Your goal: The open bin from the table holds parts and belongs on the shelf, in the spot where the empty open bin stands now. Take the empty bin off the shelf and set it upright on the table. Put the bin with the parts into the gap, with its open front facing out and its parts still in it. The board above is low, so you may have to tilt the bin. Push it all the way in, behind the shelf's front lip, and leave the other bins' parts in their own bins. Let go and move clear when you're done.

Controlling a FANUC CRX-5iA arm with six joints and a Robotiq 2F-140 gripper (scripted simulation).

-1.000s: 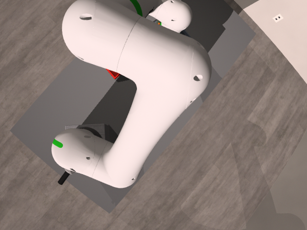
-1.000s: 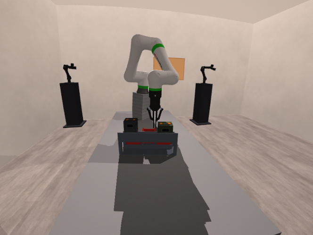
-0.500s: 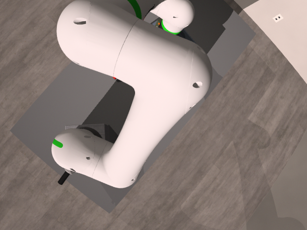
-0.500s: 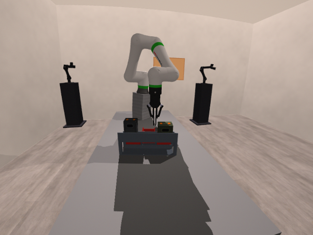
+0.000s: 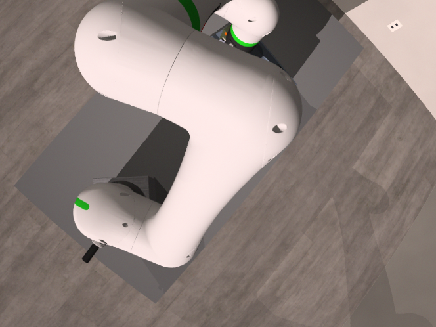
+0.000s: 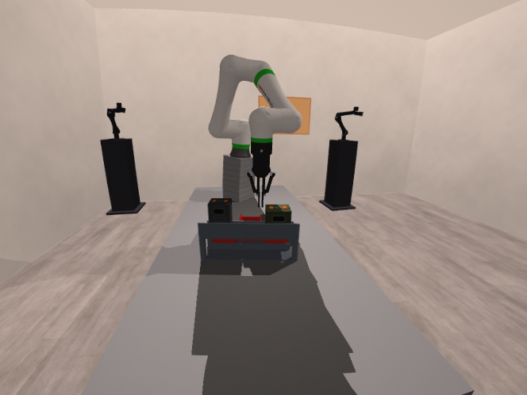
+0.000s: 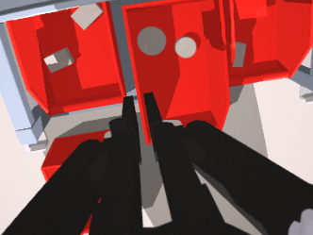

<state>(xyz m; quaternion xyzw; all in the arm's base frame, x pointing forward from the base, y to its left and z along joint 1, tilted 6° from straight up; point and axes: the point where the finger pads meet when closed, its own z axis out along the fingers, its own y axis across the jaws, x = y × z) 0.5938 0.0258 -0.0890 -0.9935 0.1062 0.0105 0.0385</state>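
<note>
My gripper is now 30 mm short of the grey disc, 30 mm to the left of it and 160 mm above it. From my hand the other things lie so: grey shelf: 60 mm ahead, 60 mm to the right, 110 mm below; grey part: 80 mm ahead, 30 mm to the left, 160 mm below.
</note>
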